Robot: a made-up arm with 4 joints.
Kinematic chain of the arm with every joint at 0, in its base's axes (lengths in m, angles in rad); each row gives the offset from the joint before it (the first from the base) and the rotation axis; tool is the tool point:
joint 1: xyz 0 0 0.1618 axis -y
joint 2: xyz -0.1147 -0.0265 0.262 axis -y
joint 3: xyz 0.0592 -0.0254 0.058 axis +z
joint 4: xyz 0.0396 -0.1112 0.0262 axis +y
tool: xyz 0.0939 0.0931 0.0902
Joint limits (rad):
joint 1: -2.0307..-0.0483
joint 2: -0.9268..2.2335
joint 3: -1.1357..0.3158
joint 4: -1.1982..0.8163
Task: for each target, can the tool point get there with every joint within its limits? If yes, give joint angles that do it. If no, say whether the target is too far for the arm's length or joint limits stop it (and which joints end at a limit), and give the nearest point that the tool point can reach.
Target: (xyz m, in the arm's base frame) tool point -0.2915 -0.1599 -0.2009
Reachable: no: joint limits stop it (at a limit: joint 1, joint 2) | nearest point 0.0892 -0.0827 -0.0102 | short by 0.433 m
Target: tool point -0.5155 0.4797 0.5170
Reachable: no: too far | nearest point -0.3439 -0.0215 0.5160 | short by 0.530 m
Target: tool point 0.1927 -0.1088 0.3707
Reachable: yes | joints -0.2791 -0.4839 -0.2363 0.6004
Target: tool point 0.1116 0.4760 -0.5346
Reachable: no: too far | nearest point 0.2224 -0.0204 -0.0999 | short by 0.669 m
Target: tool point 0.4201 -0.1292 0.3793
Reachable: yes | joints -1.0783 0.3380 -0.4286 0.1555
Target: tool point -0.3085 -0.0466 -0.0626
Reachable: no: joint limits stop it (at a limit: joint 1, joint 2) | nearest point 0.0757 -0.0503 0.0199 | short by 0.393 m
